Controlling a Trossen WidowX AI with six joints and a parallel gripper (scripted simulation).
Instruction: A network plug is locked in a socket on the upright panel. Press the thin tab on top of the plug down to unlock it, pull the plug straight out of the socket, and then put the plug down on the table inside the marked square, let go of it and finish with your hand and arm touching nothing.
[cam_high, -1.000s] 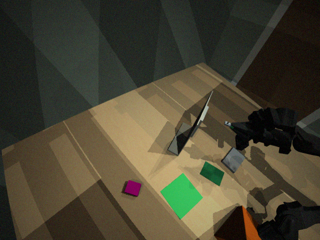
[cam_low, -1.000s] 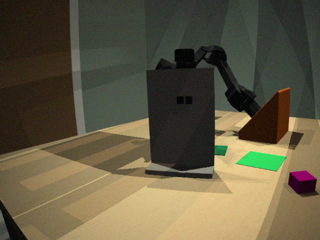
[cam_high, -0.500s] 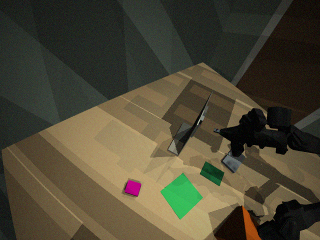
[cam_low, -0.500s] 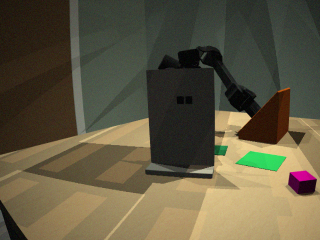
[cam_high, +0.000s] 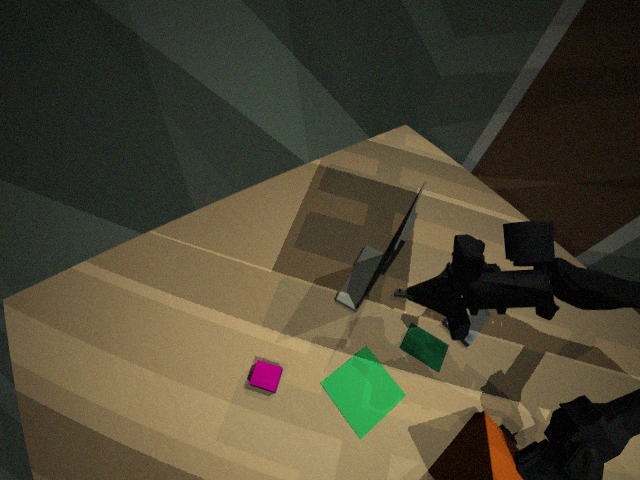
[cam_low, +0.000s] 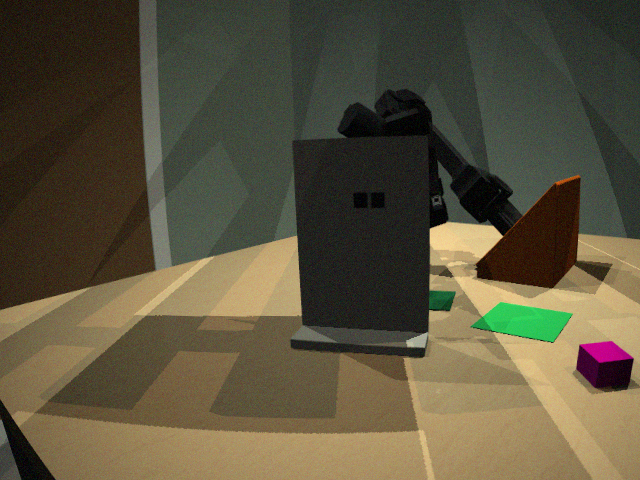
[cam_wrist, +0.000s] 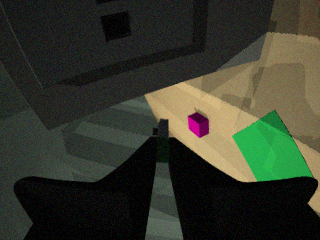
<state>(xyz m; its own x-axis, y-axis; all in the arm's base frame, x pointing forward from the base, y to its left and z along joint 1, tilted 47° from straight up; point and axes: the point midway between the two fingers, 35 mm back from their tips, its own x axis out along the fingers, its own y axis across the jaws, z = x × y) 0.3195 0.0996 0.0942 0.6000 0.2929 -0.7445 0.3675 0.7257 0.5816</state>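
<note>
Now: the upright panel 9 cm ahead of my gripper tip, 5 cm to the right of it and 6 cm below it. Also, from my gripper tip: network plug right at my gripper tip; dark green square 9 cm behind, 6 cm to the right, 18 cm below; grey block 10 cm behind, 19 cm to the right, 17 cm below.
</note>
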